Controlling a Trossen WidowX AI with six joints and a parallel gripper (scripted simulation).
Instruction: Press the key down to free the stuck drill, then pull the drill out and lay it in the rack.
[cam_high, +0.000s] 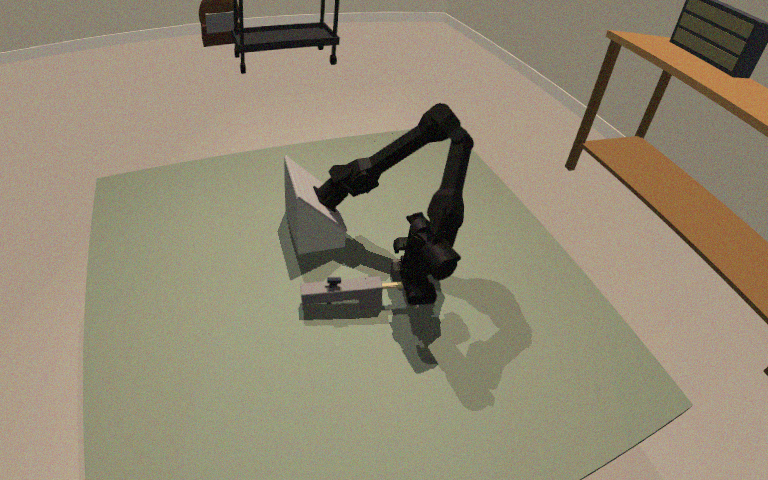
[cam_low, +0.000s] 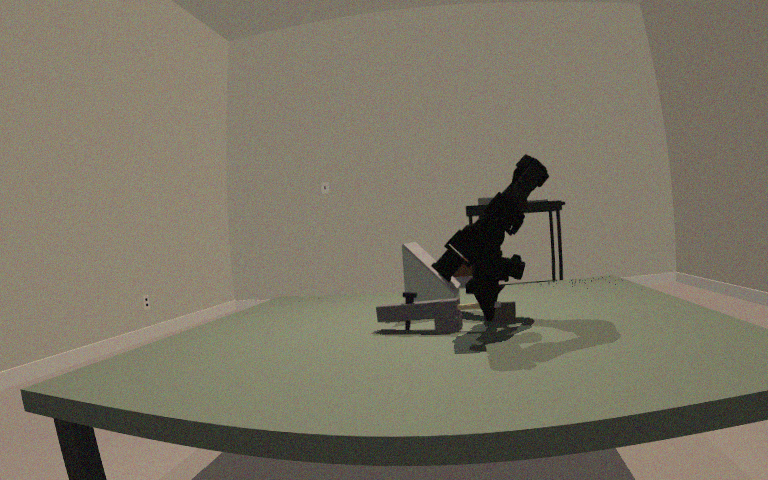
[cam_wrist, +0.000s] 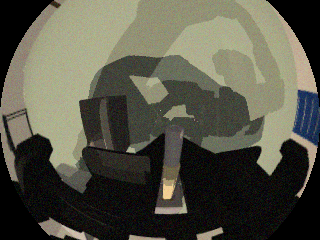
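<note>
Right now the drill is 1 cm behind my gripper tip, 4 cm to the right of it and 3 cm above it. Also, from my gripper tip: rack 7 cm behind, 2 cm to the left; then grey block 3 cm behind, 15 cm to the right, 2 cm above; then dark key 4 cm behind, 18 cm to the right, 3 cm above.
</note>
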